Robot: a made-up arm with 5 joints.
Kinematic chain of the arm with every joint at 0, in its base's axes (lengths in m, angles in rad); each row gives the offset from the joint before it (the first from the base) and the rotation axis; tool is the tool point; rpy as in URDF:
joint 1: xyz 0 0 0.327 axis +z
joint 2: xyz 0 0 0 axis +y
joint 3: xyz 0.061 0 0.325 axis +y
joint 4: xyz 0.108 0 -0.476 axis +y
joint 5: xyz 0.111 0 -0.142 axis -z
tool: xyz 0 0 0 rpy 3.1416 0 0
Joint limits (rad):
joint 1: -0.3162..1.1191
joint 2: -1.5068..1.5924
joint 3: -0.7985..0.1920
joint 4: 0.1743..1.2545
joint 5: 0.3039..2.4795
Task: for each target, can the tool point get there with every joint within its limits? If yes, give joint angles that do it. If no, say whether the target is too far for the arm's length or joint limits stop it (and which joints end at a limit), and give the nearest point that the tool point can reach.
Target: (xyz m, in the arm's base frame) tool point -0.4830 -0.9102 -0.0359
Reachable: no: too far | nearest point -0.1544 -0.2910 0.1168 | short by 0.717 m
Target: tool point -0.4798 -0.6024 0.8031
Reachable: no: joint limits stop it (at a limit: joint 2, joint 3) | nearest point -0.1857 -0.2331 0.3754 | short by 0.637 m
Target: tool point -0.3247 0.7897 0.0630
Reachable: no: joint limits stop it (at a limit: joint 1) | nearest point 0.2483 0.5117 0.0630 | short by 0.637 m
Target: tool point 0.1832 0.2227 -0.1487
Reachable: yes | joints 0.8826 0.7646 -0.5605 0.4034 0.4768
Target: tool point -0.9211 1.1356 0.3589
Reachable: no: too far | nearest point -0.3268 0.1069 0.2720 | short by 1.191 m
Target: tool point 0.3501 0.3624 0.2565
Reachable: yes | joints 0.8026 -0.2795 -0.4513 0.5326 1.0464
